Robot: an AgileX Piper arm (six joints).
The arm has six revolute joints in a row. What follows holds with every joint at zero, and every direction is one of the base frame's.
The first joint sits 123 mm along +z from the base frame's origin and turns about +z.
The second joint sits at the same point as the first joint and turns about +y.
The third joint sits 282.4 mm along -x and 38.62 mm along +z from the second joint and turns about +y.
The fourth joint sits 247.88 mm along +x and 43.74 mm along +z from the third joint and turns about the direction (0.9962, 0, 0.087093).
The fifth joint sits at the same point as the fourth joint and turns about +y.
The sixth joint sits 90.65 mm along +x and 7.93 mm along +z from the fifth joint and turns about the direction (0.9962, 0, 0.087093).
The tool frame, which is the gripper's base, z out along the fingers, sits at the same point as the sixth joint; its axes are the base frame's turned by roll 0, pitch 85.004 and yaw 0 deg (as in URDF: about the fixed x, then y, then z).
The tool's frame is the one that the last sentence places.
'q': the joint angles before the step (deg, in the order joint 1, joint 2, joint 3, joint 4, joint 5, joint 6). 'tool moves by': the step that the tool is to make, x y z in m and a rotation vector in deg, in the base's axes. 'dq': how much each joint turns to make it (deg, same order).
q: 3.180 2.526 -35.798 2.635 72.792 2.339
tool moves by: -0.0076 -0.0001 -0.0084 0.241 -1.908 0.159
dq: 0.004 -3.600 1.447 0.210 0.236 -0.025
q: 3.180 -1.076 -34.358 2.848 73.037 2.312
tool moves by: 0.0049 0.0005 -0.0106 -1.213 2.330 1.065
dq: 0.127 -0.011 2.334 0.184 0.144 -1.467
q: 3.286 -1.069 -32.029 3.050 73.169 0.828
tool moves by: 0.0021 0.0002 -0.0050 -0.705 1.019 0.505
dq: -0.014 -0.033 1.091 0.048 0.043 -0.840
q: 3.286 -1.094 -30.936 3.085 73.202 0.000
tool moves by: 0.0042 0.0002 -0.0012 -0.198 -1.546 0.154
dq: -0.014 0.002 0.962 0.013 -2.476 -0.462
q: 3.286 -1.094 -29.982 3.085 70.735 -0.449
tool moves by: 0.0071 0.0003 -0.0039 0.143 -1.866 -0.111
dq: -0.005 0.017 1.905 0.006 -3.793 -0.104
